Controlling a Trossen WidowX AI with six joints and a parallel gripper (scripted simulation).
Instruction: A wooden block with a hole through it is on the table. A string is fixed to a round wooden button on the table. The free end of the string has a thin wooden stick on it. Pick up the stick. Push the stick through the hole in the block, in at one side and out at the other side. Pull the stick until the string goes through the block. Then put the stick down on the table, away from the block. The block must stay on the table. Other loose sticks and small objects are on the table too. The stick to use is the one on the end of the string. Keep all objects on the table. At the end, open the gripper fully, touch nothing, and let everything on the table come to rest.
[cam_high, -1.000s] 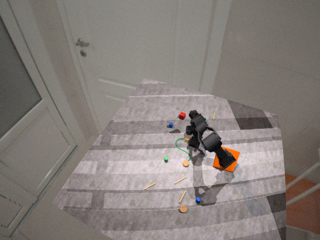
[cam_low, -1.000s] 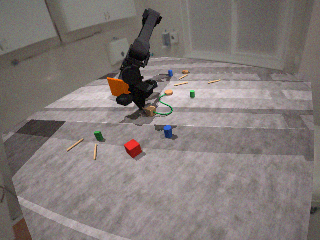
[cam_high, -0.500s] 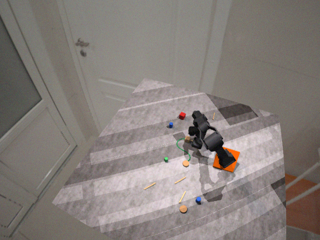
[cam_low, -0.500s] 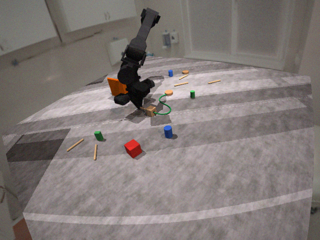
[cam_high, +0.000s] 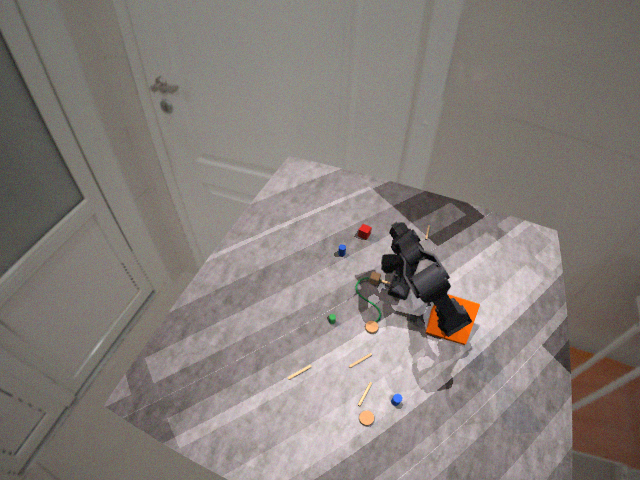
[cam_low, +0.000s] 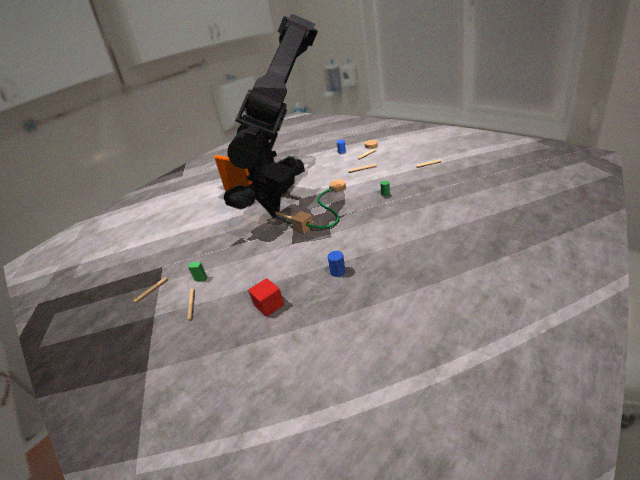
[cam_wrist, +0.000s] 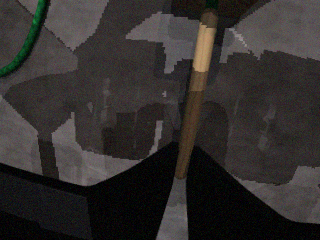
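My gripper tip is 8 cm short of the wooden block, 1 cm to the left of it and 1 cm below it. From my gripper tip the other things lie so: red cube (16 cm ahead, 21 cm to the right, 1 cm above); green cylinder (18 cm ahead, 18 cm to the left, 1 cm above); thin wooden stick (4 cm ahead, 1 cm above).
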